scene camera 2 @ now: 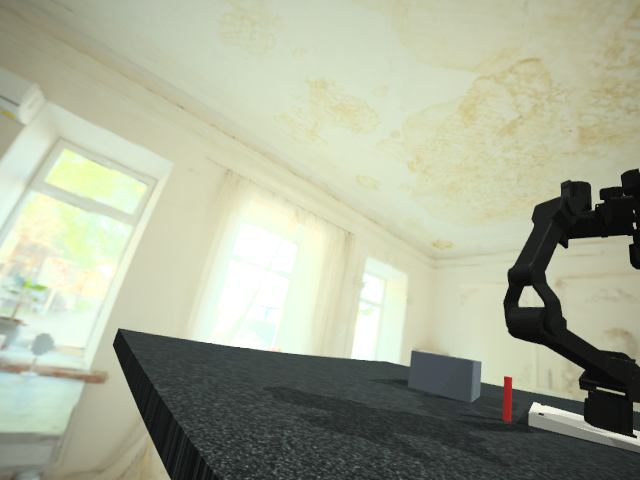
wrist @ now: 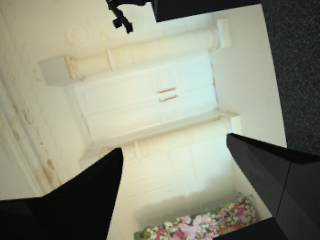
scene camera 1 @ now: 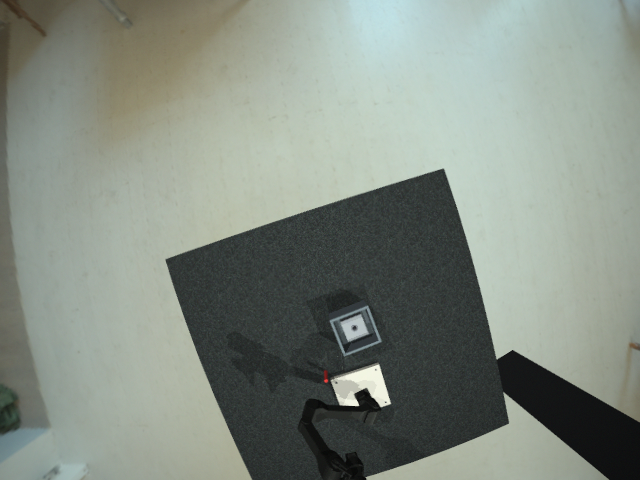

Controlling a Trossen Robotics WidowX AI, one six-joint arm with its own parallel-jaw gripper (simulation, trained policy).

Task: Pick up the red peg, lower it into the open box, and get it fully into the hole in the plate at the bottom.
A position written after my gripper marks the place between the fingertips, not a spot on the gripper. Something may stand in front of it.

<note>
In view: my gripper (wrist: 174, 145) and a grey box (scene camera 2: 448, 376).
The wrist view does not show the grey box: it is out of frame.
</note>
